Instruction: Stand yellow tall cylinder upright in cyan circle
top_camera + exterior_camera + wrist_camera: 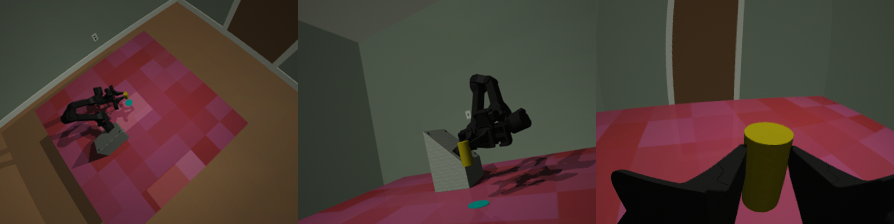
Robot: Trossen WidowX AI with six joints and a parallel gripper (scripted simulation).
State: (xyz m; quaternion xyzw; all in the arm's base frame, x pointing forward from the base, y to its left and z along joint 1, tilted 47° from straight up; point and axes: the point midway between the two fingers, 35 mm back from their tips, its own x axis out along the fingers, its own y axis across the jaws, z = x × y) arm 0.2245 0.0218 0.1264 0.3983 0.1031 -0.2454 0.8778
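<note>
Now: the cyan circle 160 mm below my gripper tip. Round my gripper tip: yellow tall cylinder 20 mm below.
</note>
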